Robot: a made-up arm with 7 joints. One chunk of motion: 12 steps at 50 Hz.
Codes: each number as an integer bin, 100 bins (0 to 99) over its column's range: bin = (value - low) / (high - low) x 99, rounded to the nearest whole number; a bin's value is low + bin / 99 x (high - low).
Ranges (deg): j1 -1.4..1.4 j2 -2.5..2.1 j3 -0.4..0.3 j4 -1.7..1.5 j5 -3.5..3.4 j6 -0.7..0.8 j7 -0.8..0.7
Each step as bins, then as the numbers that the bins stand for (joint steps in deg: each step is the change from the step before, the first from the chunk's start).
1 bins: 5 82 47 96 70 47 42
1 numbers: -1.259 1.310 -0.068 1.403 1.379 0.012 -0.164
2 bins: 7 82 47 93 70 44 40
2 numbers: -1.202 1.310 -0.068 1.306 1.379 -0.033 -0.194
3 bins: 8 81 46 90 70 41 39
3 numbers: -1.174 1.264 -0.075 1.209 1.379 -0.079 -0.209
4 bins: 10 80 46 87 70 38 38
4 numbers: -1.117 1.217 -0.075 1.112 1.379 -0.124 -0.224
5 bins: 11 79 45 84 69 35 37
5 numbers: -1.089 1.171 -0.082 1.015 1.309 -0.170 -0.239
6 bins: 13 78 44 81 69 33 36
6 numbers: -1.032 1.124 -0.089 0.918 1.309 -0.200 -0.255
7 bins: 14 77 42 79 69 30 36
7 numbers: -1.004 1.078 -0.103 0.854 1.309 -0.245 -0.255
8 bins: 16 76 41 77 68 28 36
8 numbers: -0.947 1.031 -0.110 0.789 1.239 -0.276 -0.255
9 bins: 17 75 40 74 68 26 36
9 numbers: -0.919 0.985 -0.117 0.692 1.239 -0.306 -0.255
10 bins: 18 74 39 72 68 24 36
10 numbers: -0.891 0.938 -0.124 0.627 1.239 -0.336 -0.255
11 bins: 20 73 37 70 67 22 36
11 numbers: -0.834 0.892 -0.138 0.563 1.170 -0.367 -0.255
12 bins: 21 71 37 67 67 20 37
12 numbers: -0.806 0.799 -0.138 0.466 1.170 -0.397 -0.239
